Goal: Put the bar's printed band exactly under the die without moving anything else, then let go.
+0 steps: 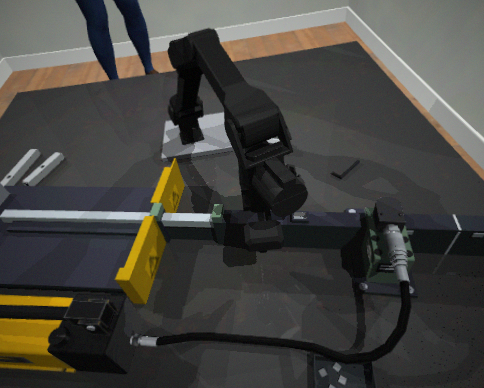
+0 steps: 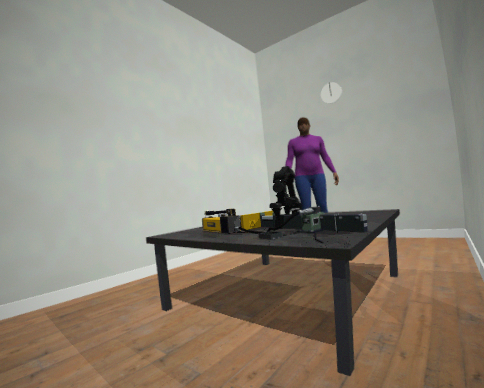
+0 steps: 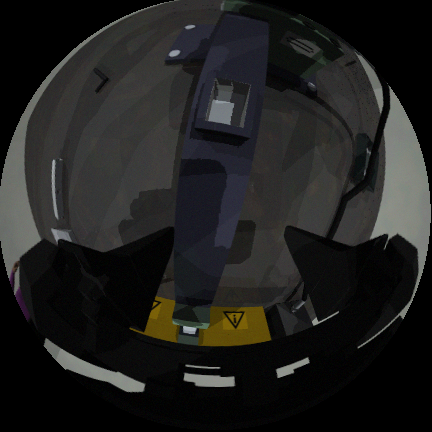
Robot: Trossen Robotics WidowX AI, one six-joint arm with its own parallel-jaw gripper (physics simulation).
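Frame: origin at the arm's base, x ahead, y left, z up, level; metres.
Where they show: gripper, fingertip midpoint: (image 2: 283, 219) (image 3: 231, 232); arm's base at its link origin: (image 1: 191, 136).
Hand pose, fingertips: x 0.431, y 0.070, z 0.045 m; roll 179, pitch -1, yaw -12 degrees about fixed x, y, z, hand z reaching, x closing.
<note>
Things, the pixels of their top centre, and the offset from my fingertips. "*": a spot on its surface instead.
- yellow guard at a spot on its surface: (image 1: 145, 260) * 0.011 m back, 0.225 m right, 0.008 m up
- green block at a spot on its surface: (image 3: 192, 316) (image 1: 221, 212) * 0.048 m back, 0.062 m right, 0.034 m up
- green unit at a spot on its surface: (image 1: 372, 250) * 0.122 m ahead, 0.161 m left, 0.028 m up
- small open frame at a spot on its surface: (image 3: 223, 132) (image 1: 291, 215) * 0.005 m ahead, 0.063 m left, 0.029 m up
- black cable at a spot on its surface: (image 1: 230, 340) * 0.161 m ahead, 0.111 m right, 0.044 m down
- yellow machine at a spot on its surface: (image 1: 30, 340) * 0.086 m ahead, 0.400 m right, 0.030 m up
- hex key at its top centre: (image 3: 94, 77) (image 1: 346, 166) 0.150 m back, 0.270 m left, 0.047 m down
A long pale bar (image 1: 75, 216) (image 3: 189, 330) lies along the dark rail (image 1: 325, 220) (image 3: 200, 210), through a slot in the yellow guard (image 1: 145, 260) (image 3: 255, 325). Its right part reaches a green block (image 1: 217, 213) (image 3: 192, 316) on the rail. I cannot make out its printed band. Further right, a green unit (image 1: 372, 250) (image 2: 311, 221) with a black top block stands at the rail; I cannot tell which part is the die. My gripper (image 1: 257, 218) (image 3: 231, 232) is open and empty above the rail, right of the green block, its fingers on either side.
A small open frame (image 1: 300, 217) (image 3: 223, 132) is on the rail before the green unit. A black cable (image 1: 230, 340) loops in front. A yellow machine (image 1: 30, 340) stands front left. Two loose pale bars (image 1: 20, 167) (image 1: 45, 169) and a hex key (image 1: 346, 170) (image 3: 101, 80) lie behind the rail.
</note>
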